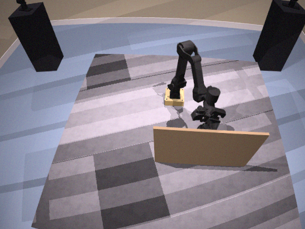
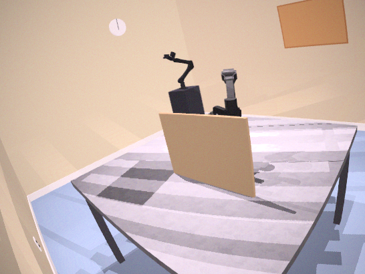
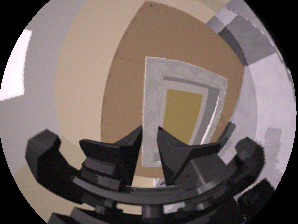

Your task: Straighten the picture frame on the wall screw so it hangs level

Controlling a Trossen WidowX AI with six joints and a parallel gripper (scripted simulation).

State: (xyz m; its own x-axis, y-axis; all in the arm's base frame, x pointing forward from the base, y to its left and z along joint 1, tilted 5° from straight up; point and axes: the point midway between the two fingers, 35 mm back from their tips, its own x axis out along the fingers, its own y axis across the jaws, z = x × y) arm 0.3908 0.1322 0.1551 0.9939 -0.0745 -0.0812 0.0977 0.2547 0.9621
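The picture frame is 50 mm below my gripper tip and 20 mm to the right of it. The rest, counted from my gripper tip: tan wall panel: 60 mm below, 20 mm ahead, 10 mm to the right.
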